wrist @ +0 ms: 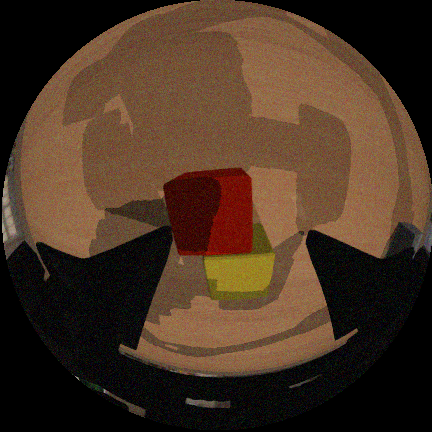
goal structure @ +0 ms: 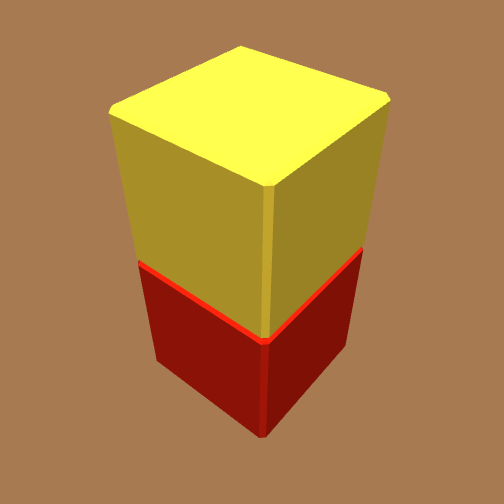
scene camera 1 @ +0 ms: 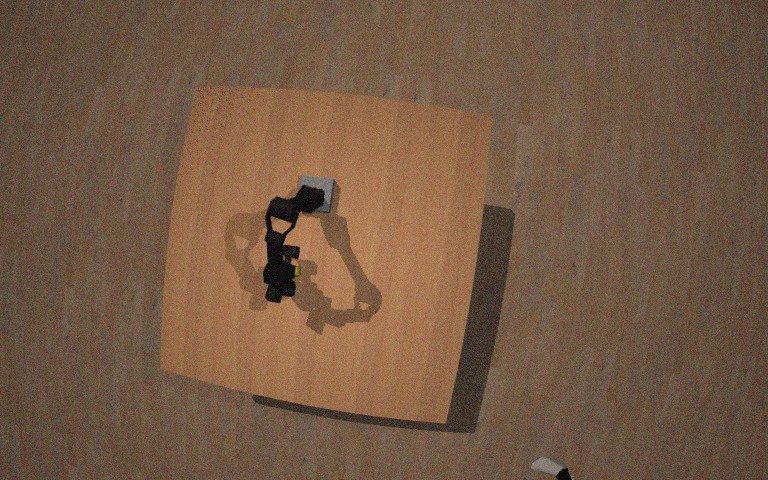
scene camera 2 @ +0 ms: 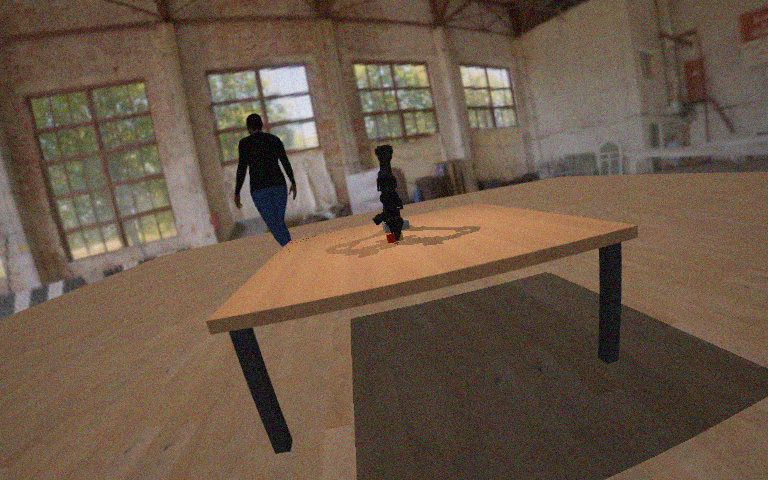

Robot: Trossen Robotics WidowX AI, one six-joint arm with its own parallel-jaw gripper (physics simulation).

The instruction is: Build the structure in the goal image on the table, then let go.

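Where they show: gripper, fingertip midpoint: (wrist: pixel 243 235) (scene camera 1: pixel 294 269) (scene camera 2: pixel 396 239); arm's base, link origin: (scene camera 1: pixel 314 198).
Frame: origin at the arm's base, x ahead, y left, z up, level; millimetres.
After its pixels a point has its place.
Note:
A red block (scene camera 2: pixel 391 237) @(x 298, y -132, z -20 mm) (wrist: pixel 230 215) @(x 273, y -129, z -10 mm) shows near the middle of the wrist view, with its left part in shadow. A smaller-looking yellow block (scene camera 1: pixel 297 271) @(x 274, y -83, z -10 mm) (wrist: pixel 240 272) @(x 271, y -100, z -10 mm) shows right below it in that view, partly hidden by the red one. I cannot tell whether the two touch or whether one rests on the other. In scene camera 1 the red block does not show. My gripper (scene camera 1: pixel 288 271) @(x 267, y -103, z -37 mm) (scene camera 2: pixel 390 227) @(x 267, y -103, z -37 mm) (wrist: pixel 243 235) @(x 267, y -103, z -37 mm) is open, above the blocks, with a black finger on each side of them in the wrist view and nothing held.
The wooden table (scene camera 1: pixel 396 226) @(x 123, y 302, z -43 mm) (scene camera 2: pixel 453 254) @(x 698, y -69, z -43 mm) carries the arm's grey base (scene camera 1: pixel 326 183) @(x -52, y 47, z 0 mm), behind the blocks in scene camera 2. The arm's shadows fall across the table and blocks. A person (scene camera 2: pixel 266 164) stands on the floor beyond the table.

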